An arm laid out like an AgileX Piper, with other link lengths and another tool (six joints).
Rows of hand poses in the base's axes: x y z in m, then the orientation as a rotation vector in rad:
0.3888 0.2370 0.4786 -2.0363 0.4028 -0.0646
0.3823 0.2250 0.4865 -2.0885 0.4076 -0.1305
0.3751 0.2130 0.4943 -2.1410 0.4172 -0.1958
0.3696 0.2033 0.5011 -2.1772 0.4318 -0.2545
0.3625 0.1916 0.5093 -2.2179 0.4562 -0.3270
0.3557 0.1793 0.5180 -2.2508 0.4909 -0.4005
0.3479 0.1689 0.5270 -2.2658 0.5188 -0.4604
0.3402 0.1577 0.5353 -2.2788 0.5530 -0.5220
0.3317 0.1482 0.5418 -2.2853 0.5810 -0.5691
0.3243 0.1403 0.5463 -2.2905 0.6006 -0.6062
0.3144 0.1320 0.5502 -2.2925 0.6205 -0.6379
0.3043 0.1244 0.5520 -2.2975 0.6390 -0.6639
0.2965 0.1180 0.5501 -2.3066 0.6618 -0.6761
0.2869 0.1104 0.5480 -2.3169 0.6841 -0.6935
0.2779 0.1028 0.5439 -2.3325 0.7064 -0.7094
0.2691 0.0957 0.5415 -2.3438 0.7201 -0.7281
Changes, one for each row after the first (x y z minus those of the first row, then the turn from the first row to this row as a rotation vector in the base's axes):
-0.0065 -0.0120 0.0079 -0.0622 -0.0363 -0.0246
-0.0137 -0.0240 0.0157 -0.1260 -0.0689 -0.0519
-0.0192 -0.0337 0.0225 -0.1739 -0.0964 -0.0814
-0.0263 -0.0454 0.0307 -0.2309 -0.1271 -0.1221
-0.0331 -0.0577 0.0394 -0.2828 -0.1542 -0.1704
-0.0409 -0.0681 0.0484 -0.3148 -0.1778 -0.2107
-0.0486 -0.0793 0.0567 -0.3471 -0.1996 -0.2558
-0.0571 -0.0888 0.0632 -0.3694 -0.2157 -0.2917
-0.0645 -0.0967 0.0677 -0.3873 -0.2292 -0.3182
-0.0744 -0.1050 0.0716 -0.4010 -0.2397 -0.3432
-0.0845 -0.1126 0.0734 -0.4160 -0.2466 -0.3644
-0.0923 -0.1190 0.0715 -0.4315 -0.2423 -0.3821
-0.1019 -0.1266 0.0694 -0.4497 -0.2411 -0.4012
-0.1109 -0.1342 0.0653 -0.4727 -0.2379 -0.4186
-0.1197 -0.1413 0.0629 -0.4913 -0.2409 -0.4323

